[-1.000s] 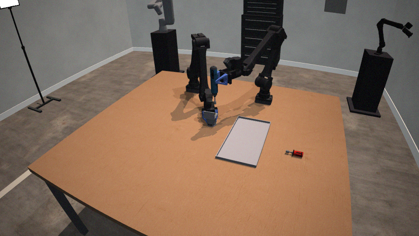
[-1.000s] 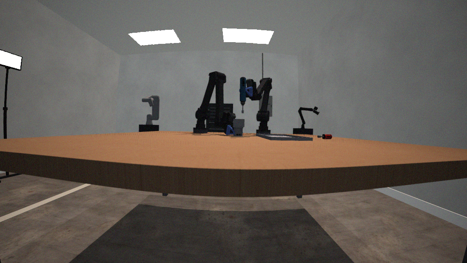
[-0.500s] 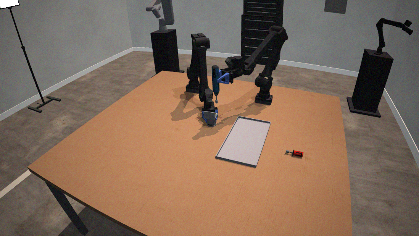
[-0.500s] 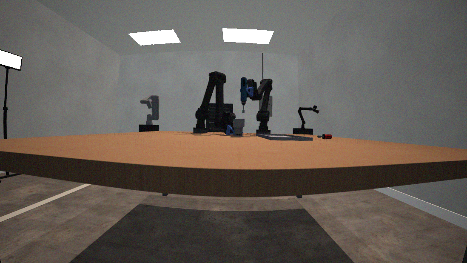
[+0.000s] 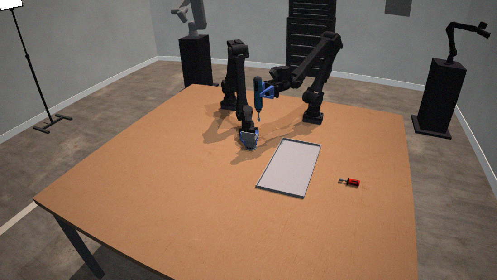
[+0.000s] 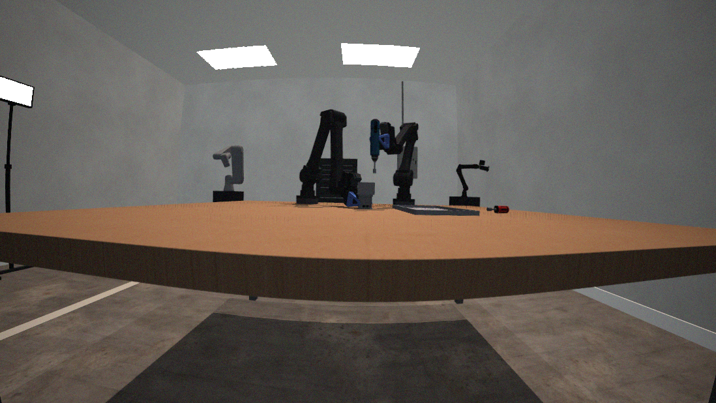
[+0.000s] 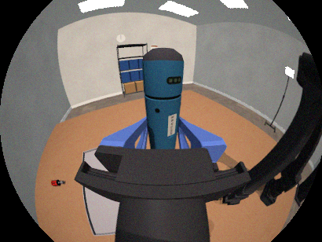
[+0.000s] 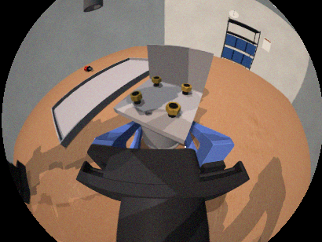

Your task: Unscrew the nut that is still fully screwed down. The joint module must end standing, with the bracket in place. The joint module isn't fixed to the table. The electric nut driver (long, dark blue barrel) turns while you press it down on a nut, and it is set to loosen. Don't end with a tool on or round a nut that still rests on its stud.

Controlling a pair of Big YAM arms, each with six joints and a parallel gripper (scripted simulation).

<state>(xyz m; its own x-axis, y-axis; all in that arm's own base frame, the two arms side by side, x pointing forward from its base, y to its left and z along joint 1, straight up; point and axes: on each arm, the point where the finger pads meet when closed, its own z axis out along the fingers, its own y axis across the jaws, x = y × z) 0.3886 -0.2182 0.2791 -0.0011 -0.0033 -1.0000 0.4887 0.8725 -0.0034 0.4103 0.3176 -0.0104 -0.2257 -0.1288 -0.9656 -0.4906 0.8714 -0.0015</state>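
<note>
Right now the joint module is 1 cm above my right hand. From my right hand the other things lie so: flat grey tray (8 cm ahead, 25 cm to the left, 2 cm below); then red-handled tool (13 cm ahead, 54 cm to the left, 1 cm below); then grey bracket (5 cm above).
</note>
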